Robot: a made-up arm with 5 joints.
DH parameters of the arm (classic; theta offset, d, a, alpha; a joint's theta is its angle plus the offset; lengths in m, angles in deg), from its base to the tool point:
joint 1: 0 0.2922 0 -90
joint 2: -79.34 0 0.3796 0
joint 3: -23.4 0 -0.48 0
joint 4: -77.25 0 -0.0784 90
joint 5: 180 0.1 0 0
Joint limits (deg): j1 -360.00..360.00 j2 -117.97..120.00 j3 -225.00..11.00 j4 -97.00..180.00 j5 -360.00..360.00
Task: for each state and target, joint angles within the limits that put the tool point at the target. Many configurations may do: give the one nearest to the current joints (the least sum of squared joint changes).
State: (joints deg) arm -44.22 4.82 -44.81 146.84 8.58
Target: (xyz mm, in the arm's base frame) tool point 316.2 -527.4 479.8
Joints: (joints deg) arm -59.06 15.43 -89.09 125.90 8.58
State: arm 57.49 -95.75 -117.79 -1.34 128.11
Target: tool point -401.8 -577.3 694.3
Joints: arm 55.16 -114.39 -81.32 -2.71 128.11
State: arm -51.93 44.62 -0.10 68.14 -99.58
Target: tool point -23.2 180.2 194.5
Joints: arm -82.66 63.32 11.00 65.56 -99.58
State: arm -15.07 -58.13 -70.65 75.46 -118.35
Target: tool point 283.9 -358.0 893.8
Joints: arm -51.58 -22.92 -85.31 63.74 -118.35
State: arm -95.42 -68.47 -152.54 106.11 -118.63
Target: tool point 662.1 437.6 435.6
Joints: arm -146.54 -102.27 -149.72 140.19 -118.63
